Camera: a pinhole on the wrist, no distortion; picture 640 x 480 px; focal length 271.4 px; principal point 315.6 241.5 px. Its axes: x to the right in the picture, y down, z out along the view. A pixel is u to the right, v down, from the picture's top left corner.
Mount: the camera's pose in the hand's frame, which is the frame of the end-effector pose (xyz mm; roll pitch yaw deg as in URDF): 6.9 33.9 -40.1 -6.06 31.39 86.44
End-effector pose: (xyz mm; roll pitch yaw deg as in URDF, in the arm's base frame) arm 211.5 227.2 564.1 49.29 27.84 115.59
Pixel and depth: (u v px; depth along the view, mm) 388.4 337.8 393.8
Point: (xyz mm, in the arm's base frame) 150.6 252.1 989.3
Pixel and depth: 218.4 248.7 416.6
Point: 350.6 433.0 892.8
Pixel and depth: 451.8 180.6 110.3
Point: 113.5 269.7 660.2
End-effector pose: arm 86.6 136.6 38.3 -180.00 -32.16 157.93
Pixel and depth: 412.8 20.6 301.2
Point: -81.2 508.7 9.6
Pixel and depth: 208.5 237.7 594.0
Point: -116.5 375.5 -480.3
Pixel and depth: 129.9 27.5 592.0
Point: -587.3 405.0 -350.8
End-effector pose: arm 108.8 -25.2 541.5 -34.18 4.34 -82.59
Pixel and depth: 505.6 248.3 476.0
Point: 675.1 83.1 381.7
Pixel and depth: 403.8 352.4 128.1
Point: 237.4 47.4 503.7
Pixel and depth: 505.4 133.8 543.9
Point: 794.6 -127.2 367.4
